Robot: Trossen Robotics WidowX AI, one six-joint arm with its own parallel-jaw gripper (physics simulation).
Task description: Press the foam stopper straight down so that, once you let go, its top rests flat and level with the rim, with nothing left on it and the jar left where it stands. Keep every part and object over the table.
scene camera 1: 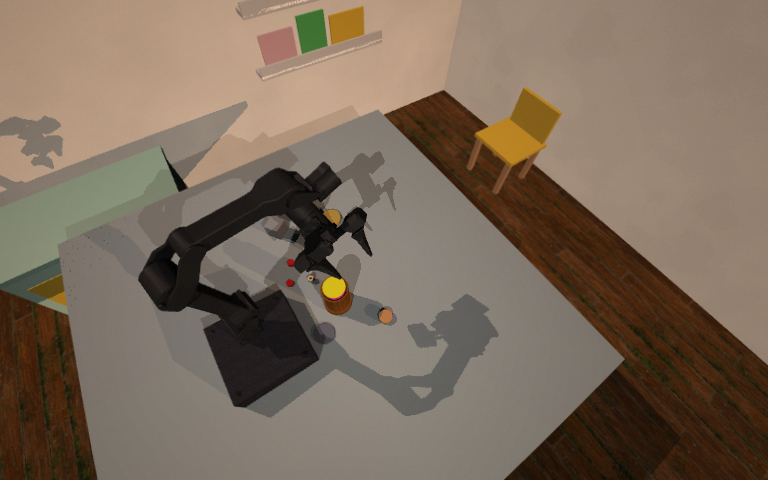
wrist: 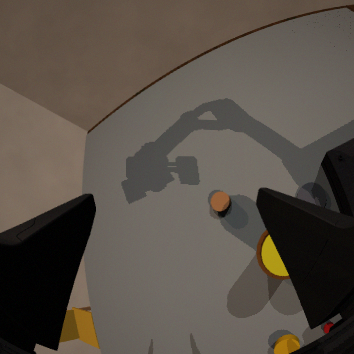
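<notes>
The foam stopper [scene camera 1: 333,288] [wrist: 274,255] has a round yellow top and sits in the mouth of the amber jar [scene camera 1: 338,307] [wrist: 259,254]. The jar stands upright. In the scene view a thin magenta line shows below the yellow, and the top seems to stand a little above the rim. My gripper [scene camera 1: 355,266] [wrist: 177,199] is open and empty above the table. In the scene view one fingertip appears close behind the stopper's top; its height over it is hard to tell. In the wrist view the right finger hides part of the stopper and jar.
A small orange-topped cylinder [scene camera 1: 385,315] [wrist: 220,201] stands beside the jar. Red pieces [scene camera 1: 290,262] [scene camera 1: 289,283] and a small pale ring [scene camera 1: 311,277] lie on its other side. A translucent disc [scene camera 1: 324,332] is near my base. A yellow piece [scene camera 1: 332,216] and a clear block [scene camera 1: 275,227] are behind the arm.
</notes>
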